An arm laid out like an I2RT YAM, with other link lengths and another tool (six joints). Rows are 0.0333 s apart.
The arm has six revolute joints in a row. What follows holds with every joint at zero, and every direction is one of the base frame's.
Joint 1 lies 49.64 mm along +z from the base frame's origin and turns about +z.
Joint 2 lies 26.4 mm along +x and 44.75 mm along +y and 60.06 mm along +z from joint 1 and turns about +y.
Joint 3 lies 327.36 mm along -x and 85.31 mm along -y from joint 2 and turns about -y.
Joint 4 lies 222.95 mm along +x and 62.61 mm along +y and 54.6 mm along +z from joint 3 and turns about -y.
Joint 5 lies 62.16 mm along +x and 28.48 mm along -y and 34.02 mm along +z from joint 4 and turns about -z.
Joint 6 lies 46.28 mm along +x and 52.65 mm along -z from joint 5 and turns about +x.
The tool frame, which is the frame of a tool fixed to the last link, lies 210 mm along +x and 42 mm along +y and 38 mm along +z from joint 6; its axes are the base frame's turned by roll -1.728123, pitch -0.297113 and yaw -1.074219 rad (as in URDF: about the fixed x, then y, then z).
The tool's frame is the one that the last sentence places.
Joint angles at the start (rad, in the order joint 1, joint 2, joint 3, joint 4, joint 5, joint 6):
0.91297 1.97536 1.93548 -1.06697 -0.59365 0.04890
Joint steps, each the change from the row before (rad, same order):
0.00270 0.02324 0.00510 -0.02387 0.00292 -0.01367
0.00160 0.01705 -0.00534 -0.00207 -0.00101 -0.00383
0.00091 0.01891 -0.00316 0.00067 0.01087 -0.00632
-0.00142 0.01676 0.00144 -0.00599 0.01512 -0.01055
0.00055 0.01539 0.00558 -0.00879 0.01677 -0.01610
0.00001 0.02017 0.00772 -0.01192 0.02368 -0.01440
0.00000 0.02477 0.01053 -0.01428 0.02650 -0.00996
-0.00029 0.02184 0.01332 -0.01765 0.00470 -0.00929
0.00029 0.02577 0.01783 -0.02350 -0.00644 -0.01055
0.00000 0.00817 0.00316 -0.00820 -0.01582 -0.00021
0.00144 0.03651 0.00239 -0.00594 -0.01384 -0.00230
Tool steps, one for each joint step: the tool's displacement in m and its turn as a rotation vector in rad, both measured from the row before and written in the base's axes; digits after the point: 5 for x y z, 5 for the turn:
-0.00242 -0.00105 -0.01293 -0.03181 0.01504 0.01170
-0.00093 0.00066 -0.01017 -0.01792 0.01332 0.00492
0.00217 0.00053 -0.01192 -0.02154 0.00131 0.00169
0.00330 -0.00113 -0.01073 -0.02289 -0.00425 0.00146
0.00225 -0.00113 -0.00918 -0.02041 -0.01007 0.00773
0.00384 -0.00194 -0.01219 -0.02954 -0.01061 0.00420
0.00464 -0.00223 -0.01414 -0.03572 -0.00777 0.00053
0.00031 -0.00092 -0.00869 -0.02134 0.00790 0.00633
-0.00239 -0.00016 -0.00788 -0.01851 0.01926 0.01083
-0.00355 0.00065 -0.00111 -0.00104 0.02020 0.00362
-0.00334 0.00152 -0.01513 -0.02289 0.03412 0.00604

